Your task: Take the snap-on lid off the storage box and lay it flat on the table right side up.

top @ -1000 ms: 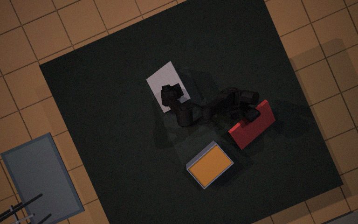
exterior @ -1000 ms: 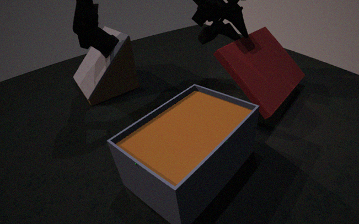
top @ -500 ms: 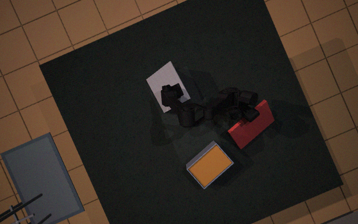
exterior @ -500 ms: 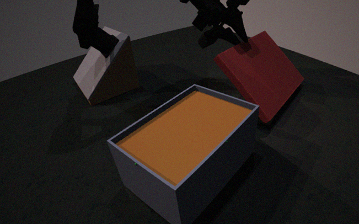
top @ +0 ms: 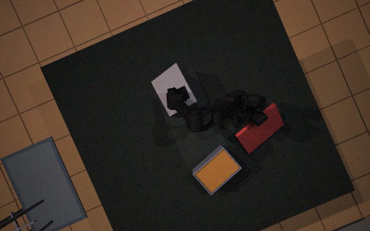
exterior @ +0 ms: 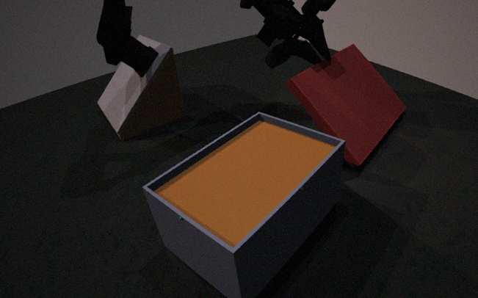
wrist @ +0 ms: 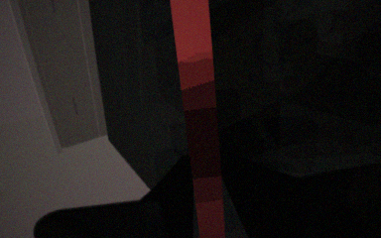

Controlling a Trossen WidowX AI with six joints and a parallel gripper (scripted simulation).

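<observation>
My gripper tip is now 6 cm short of the red lid, 2 cm to the right of it and 5 cm above it. Round my gripper tip: grey storage box (16 cm ahead, 28 cm to the right, 7 cm below).
</observation>
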